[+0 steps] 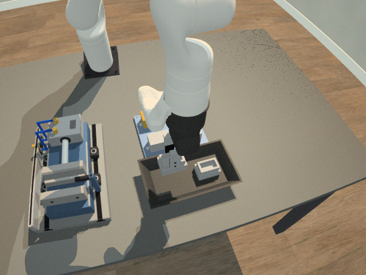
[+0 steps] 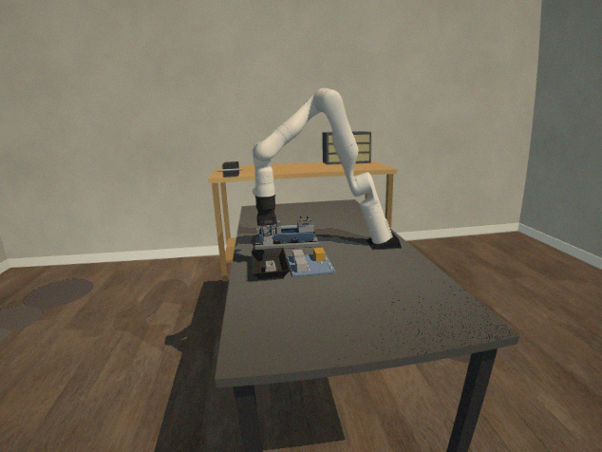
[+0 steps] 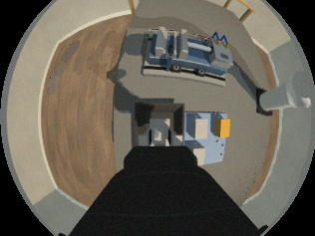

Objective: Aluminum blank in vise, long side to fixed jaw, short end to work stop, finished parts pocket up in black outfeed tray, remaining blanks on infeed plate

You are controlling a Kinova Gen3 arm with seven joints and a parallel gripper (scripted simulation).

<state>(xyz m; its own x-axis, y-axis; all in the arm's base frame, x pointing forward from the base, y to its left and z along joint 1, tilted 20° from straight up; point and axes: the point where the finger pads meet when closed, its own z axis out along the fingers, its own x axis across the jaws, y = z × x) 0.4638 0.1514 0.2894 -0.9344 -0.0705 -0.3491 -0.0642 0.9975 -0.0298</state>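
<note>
Right now my hand is 120 mm past the plain gray blank and 110 mm above it. Also, from my hand: yellow brass blank: 210 mm behind, 10 mm to the right, 110 mm below; vise: 90 mm behind, 260 mm to the right, 100 mm below.
</note>
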